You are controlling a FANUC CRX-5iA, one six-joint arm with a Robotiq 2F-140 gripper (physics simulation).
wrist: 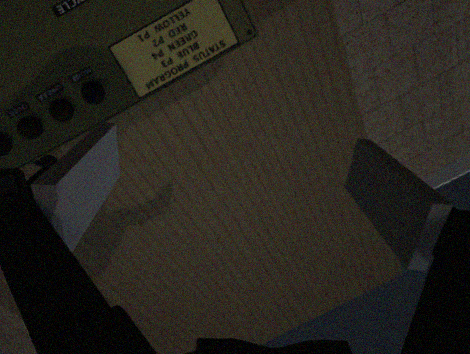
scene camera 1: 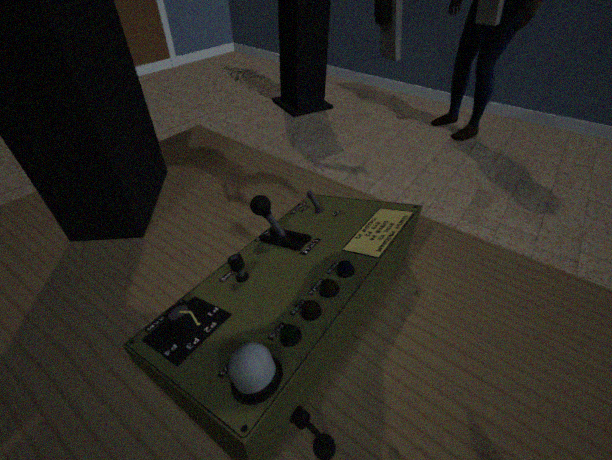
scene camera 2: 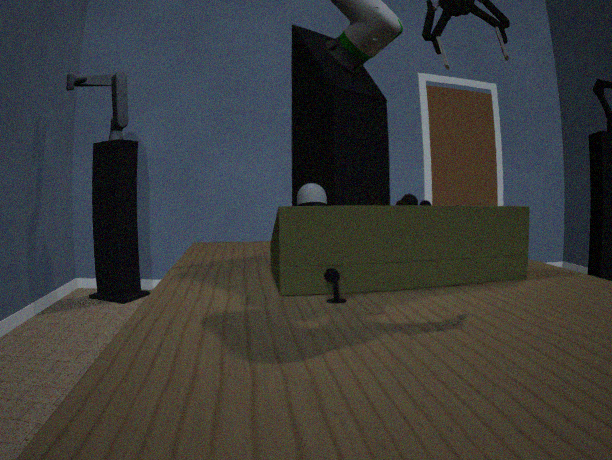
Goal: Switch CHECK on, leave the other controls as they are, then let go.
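Pixels of known places: gripper, fingertip midpoint: (wrist: 237, 157) (scene camera 1: 439, 40) (scene camera 2: 477, 62); arm's base, link origin: (scene camera 2: 341, 58).
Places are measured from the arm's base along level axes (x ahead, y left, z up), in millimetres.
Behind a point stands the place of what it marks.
Note:
A green control box (scene camera 1: 290, 270) {x 518, y 209, z -493 mm} (scene camera 2: 400, 245) {x 648, y 229, z -521 mm} (wrist: 35, 40) {x 524, y 217, z -491 mm} stands on the wooden table. Its labels are mostly too dark and blurred to read, so I cannot tell which control is CHECK. A thin grey toggle (scene camera 1: 315, 202) {x 375, y 353, z -495 mm} tilts at the far end. A lever with a black ball (scene camera 1: 260, 205) {x 388, y 219, z -444 mm} and a short capped lever (scene camera 1: 236, 262) {x 474, y 131, z -472 mm} stand along one side. Round dark buttons or lamps (scene camera 1: 328, 288) {x 611, y 221, z -448 mm} (wrist: 61, 109) {x 600, y 233, z -446 mm} line the other. My gripper (scene camera 2: 476, 62) {x 548, y 399, z -158 mm} (wrist: 237, 157) {x 548, y 399, z -158 mm} is open and empty, high above the box's level; the wrist view shows the box at upper left.
A white dome (scene camera 1: 252, 367) {x 676, y 74, z -419 mm} (scene camera 2: 312, 194) {x 686, y 83, z -434 mm} and a dial knob (scene camera 1: 177, 312) {x 512, y 22, z -485 mm} are at the box's near end. A yellow placard (scene camera 1: 379, 233) {x 546, y 379, z -463 mm} (wrist: 175, 47) {x 540, y 387, z -463 mm} is at the far end. A small black lever piece (scene camera 1: 312, 430) {x 726, y 127, z -566 mm} (scene camera 2: 336, 290) {x 742, y 136, z -583 mm} stands beside the box. A black column (scene camera 1: 75, 125) {x 164, y -19, z -329 mm} rises behind.

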